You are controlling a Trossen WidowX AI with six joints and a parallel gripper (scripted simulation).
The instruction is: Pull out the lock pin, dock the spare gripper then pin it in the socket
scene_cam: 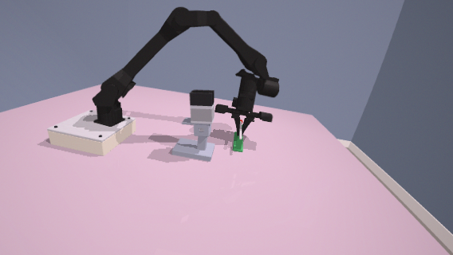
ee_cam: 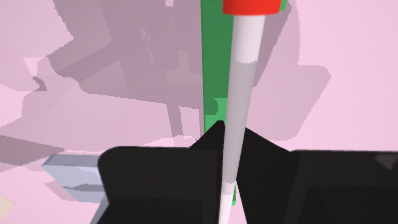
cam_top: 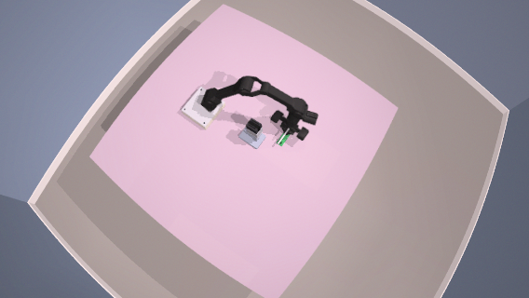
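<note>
The green see-through block lies 1 cm to the left of my gripper tip. Round my gripper tip: mount socket 11 cm to the right, 11 cm behind, 3 cm above; spare gripper 12 cm to the right, 11 cm above, 10 cm behind.
</note>
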